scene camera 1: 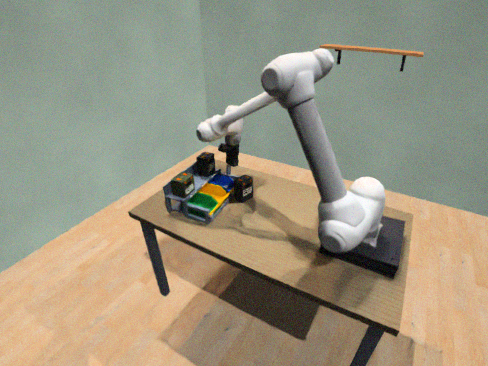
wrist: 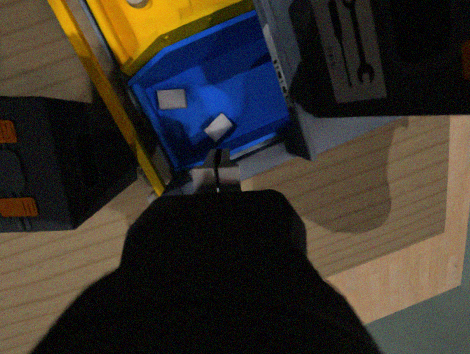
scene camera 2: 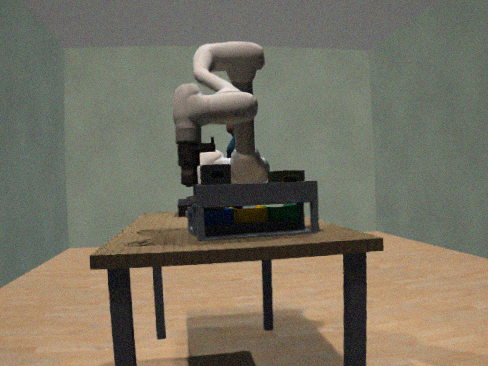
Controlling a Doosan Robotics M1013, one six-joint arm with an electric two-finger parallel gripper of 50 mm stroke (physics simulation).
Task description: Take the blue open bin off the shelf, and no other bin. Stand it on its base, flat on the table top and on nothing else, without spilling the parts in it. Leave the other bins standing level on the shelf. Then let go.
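Places are measured from the arm's base along level axes (x ahead, y left, z up), in centimetres.
Where they show: gripper, fingertip midpoint: [scene camera 1: 228, 174] [wrist: 220, 161].
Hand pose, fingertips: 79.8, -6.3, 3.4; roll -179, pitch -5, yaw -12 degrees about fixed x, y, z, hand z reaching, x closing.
Things, the pixels of their top centre, and the offset from my fingertips, as dx, dy, dz. Level surfaces: height alone.
- blue open bin, middle of its top: [wrist: 229, 92] [scene camera 2: 213, 208] [scene camera 1: 220, 179] +2.4, +5.3, -1.9
- yellow bin, middle of its top: [scene camera 2: 245, 206] [scene camera 1: 210, 189] +0.8, +16.4, -1.9
- green bin, middle of its top: [scene camera 2: 276, 205] [scene camera 1: 199, 199] -0.6, +27.5, -1.9
- black case, middle of its top: [wrist: 5, 171] [scene camera 1: 243, 178] -13.3, +3.8, +3.2
- table, its level: dz -10.0
- yellow rail, middle of its top: [wrist: 60, 13] [scene camera 1: 226, 195] -9.3, +14.8, -3.5
The blue open bin [scene camera 1: 223, 181] [scene camera 2: 218, 215] [wrist: 200, 102] stands at one end of the grey shelf [scene camera 1: 170, 204] [scene camera 2: 255, 192], beside the yellow bin [scene camera 1: 212, 190] [scene camera 2: 251, 215] [wrist: 175, 20]. Two pale blocks lie in it. The green bin [scene camera 1: 202, 202] [scene camera 2: 285, 214] is at the shelf's other end. The bins look level. My gripper [scene camera 1: 228, 172] [wrist: 220, 161] points down at the outer side of the blue bin. Its fingers are together, with no bin wall seen between them. Their exact height over the bin's rim is hard to tell. In scene camera 2 the fingertips are hidden.
A black case [scene camera 1: 244, 189] [wrist: 35, 165] with orange latches stands on the table [scene camera 1: 280, 200] [scene camera 2: 150, 245] in front of the shelf. Two more cases, one black [scene camera 1: 205, 163] [scene camera 2: 215, 174] [wrist: 415, 55] and one dark green [scene camera 1: 182, 185] [scene camera 2: 286, 176], stand on the shelf's upper board. A yellow rail [wrist: 107, 100] runs along the shelf front.
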